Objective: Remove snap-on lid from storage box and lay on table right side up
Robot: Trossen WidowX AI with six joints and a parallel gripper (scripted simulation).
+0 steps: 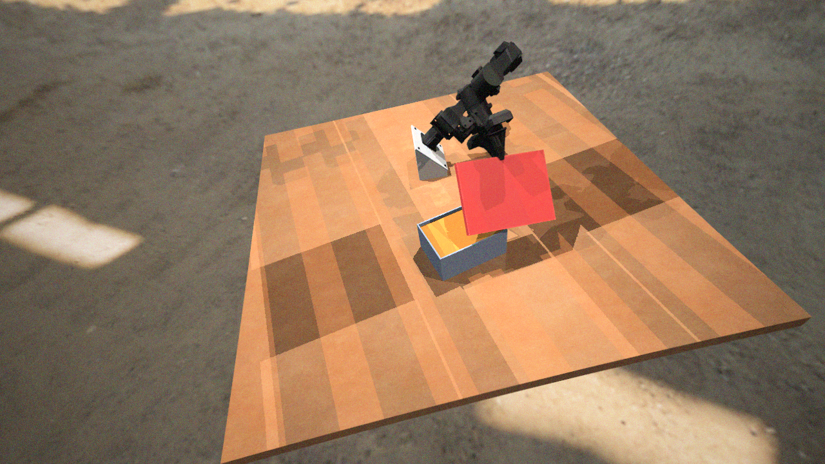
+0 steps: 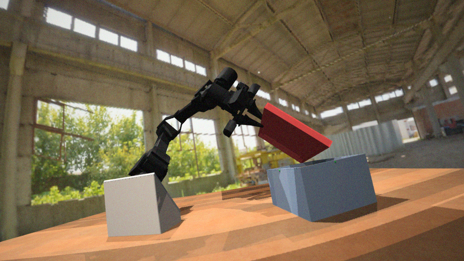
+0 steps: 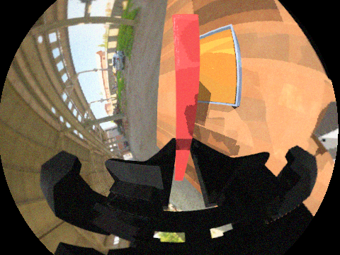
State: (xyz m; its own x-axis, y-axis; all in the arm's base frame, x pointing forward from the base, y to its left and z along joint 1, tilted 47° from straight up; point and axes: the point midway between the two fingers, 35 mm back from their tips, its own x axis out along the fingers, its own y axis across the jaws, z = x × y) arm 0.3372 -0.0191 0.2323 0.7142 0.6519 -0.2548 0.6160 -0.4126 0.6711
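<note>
Right now my gripper tip is 60 mm short of the red lid and 60 mm above it. Round my gripper tip: storage box: 80 mm ahead, 130 mm to the right, 190 mm below.
</note>
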